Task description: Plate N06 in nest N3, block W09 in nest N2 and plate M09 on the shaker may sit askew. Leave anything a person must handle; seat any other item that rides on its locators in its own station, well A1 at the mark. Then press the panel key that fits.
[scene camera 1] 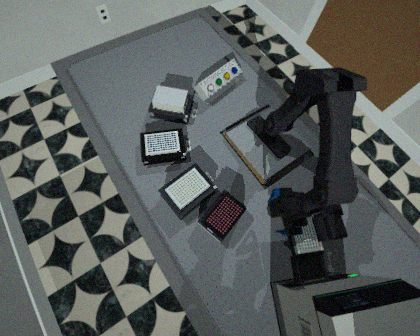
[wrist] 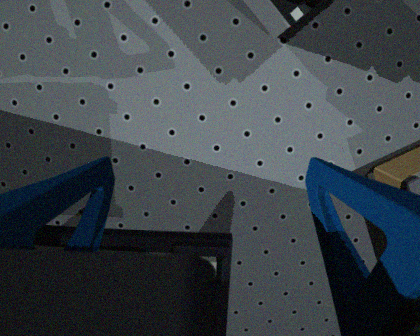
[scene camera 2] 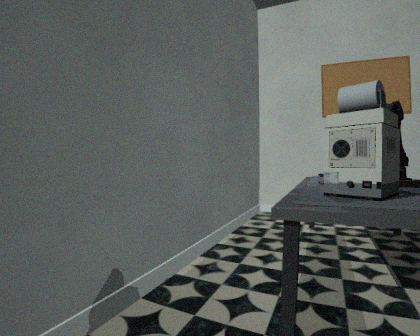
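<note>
My gripper [scene camera 1: 278, 214] [wrist: 210, 168] is open and empty, its blue fingers wide apart above the perforated table. Several items stand left of it in scene camera 1: a tall white block [scene camera 1: 171, 98] on a dark nest, a white plate with bluish wells [scene camera 1: 161, 142] on a black nest, a cream-white plate [scene camera 1: 188, 188] on a dark nest, and a dark plate with red wells [scene camera 1: 225, 214]. Their labels are unreadable, and slight tilts cannot be told. The key panel [scene camera 1: 203, 90] has a white key [scene camera 1: 210, 88], a green key [scene camera 1: 219, 82], a yellow key [scene camera 1: 227, 76] and a blue key [scene camera 1: 234, 70].
A low frame with a brown bar [scene camera 1: 245, 158] lies right of the nests; its end also shows in the wrist view [wrist: 397, 167]. A white gridded part [scene camera 1: 309, 240] is partly hidden beneath the arm. A large pale instrument [scene camera 1: 290, 310] [scene camera 2: 390, 155] stands at the table's end.
</note>
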